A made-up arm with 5 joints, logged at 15 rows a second.
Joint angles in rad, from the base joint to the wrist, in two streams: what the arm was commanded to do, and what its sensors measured. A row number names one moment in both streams.
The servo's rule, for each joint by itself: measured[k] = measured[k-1] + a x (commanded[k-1-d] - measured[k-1]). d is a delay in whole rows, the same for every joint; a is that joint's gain. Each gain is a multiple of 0.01, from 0.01 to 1. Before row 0 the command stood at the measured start. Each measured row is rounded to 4 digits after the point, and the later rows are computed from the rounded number. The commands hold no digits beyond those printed.
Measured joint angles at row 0:
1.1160, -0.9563, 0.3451, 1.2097, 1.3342
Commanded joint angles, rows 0 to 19:
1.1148, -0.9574, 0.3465, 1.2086, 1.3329
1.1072, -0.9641, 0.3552, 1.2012, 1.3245
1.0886, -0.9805, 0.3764, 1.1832, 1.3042
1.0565, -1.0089, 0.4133, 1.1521, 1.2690
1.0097, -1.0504, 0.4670, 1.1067, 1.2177
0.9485, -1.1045, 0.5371, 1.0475, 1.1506
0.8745, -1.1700, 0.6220, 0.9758, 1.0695
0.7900, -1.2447, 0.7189, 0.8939, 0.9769
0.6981, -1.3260, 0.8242, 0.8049, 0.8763
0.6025, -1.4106, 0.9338, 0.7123, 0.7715
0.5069, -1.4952, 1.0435, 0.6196, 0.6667
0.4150, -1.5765, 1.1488, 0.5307, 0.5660
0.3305, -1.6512, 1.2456, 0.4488, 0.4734
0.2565, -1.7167, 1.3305, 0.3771, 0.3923
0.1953, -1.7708, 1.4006, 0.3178, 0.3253
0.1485, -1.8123, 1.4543, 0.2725, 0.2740
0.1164, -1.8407, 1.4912, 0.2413, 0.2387
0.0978, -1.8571, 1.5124, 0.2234, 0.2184
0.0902, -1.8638, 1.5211, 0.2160, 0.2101
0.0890, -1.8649, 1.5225, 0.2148, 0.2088
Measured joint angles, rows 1 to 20:
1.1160, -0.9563, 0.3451, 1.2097, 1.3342
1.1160, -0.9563, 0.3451, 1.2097, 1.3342
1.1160, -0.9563, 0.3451, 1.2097, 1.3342
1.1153, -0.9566, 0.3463, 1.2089, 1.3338
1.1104, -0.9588, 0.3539, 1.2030, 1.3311
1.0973, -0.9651, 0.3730, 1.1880, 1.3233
1.0728, -0.9778, 0.4073, 1.1607, 1.3076
1.0349, -0.9989, 0.4580, 1.1197, 1.2815
0.9831, -1.0295, 0.5252, 1.0648, 1.2435
0.9179, -1.0702, 0.6075, 0.9972, 1.1930
0.8412, -1.1208, 0.7022, 0.9187, 1.1303
0.7553, -1.1803, 0.8059, 0.8322, 1.0566
0.6636, -1.2471, 0.9146, 0.7411, 0.9739
0.5696, -1.3190, 1.0242, 0.6488, 0.8848
0.4768, -1.3937, 1.1301, 0.5590, 0.7923
0.3890, -1.4684, 1.2283, 0.4752, 0.6998
0.3095, -1.5404, 1.3152, 0.4006, 0.6106
0.2410, -1.6072, 1.3878, 0.3377, 0.5279
0.1855, -1.6667, 1.4443, 0.2881, 0.4543
0.1440, -1.7172, 1.4842, 0.2525, 0.3918
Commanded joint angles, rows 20 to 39:
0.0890, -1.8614, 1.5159, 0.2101, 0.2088
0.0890, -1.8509, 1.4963, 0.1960, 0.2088
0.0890, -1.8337, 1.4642, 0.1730, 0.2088
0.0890, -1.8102, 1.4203, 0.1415, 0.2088
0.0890, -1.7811, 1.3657, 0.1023, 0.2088
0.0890, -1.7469, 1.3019, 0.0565, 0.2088
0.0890, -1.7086, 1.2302, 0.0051, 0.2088
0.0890, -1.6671, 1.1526, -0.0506, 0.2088
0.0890, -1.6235, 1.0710, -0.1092, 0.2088
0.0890, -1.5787, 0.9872, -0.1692, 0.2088
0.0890, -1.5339, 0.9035, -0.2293, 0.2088
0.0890, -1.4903, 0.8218, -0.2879, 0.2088
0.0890, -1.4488, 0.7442, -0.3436, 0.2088
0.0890, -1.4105, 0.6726, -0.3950, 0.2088
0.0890, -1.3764, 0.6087, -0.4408, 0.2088
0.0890, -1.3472, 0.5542, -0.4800, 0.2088
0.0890, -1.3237, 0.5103, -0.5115, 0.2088
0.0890, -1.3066, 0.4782, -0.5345, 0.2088
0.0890, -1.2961, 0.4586, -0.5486, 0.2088
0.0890, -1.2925, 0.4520, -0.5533, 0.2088
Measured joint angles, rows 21 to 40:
0.1163, -1.7578, 1.5082, 0.2304, 0.3415
0.1006, -1.7885, 1.5192, 0.2195, 0.3034
0.0936, -1.8107, 1.5220, 0.2159, 0.2760
0.0908, -1.8254, 1.5168, 0.2115, 0.2565
0.0897, -1.8328, 1.4994, 0.1997, 0.2427
0.0893, -1.8331, 1.4695, 0.1794, 0.2329
0.0891, -1.8265, 1.4277, 0.1506, 0.2259
0.0890, -1.8133, 1.3750, 0.1139, 0.2209
0.0890, -1.7940, 1.3129, 0.0703, 0.2174
0.0890, -1.7692, 1.2426, 0.0207, 0.2149
0.0890, -1.7396, 1.1661, -0.0335, 0.2131
0.0890, -1.7059, 1.0853, -0.0910, 0.2119
0.0890, -1.6690, 1.0019, -0.1504, 0.2110
0.0890, -1.6298, 0.9183, -0.2104, 0.2104
0.0890, -1.5893, 0.8363, -0.2693, 0.2099
0.0890, -1.5486, 0.7580, -0.3258, 0.2096
0.0890, -1.5086, 0.6854, -0.3784, 0.2094
0.0890, -1.4703, 0.6202, -0.4258, 0.2092
0.0890, -1.4346, 0.5641, -0.4670, 0.2091
0.0890, -1.4024, 0.5184, -0.5008, 0.2090

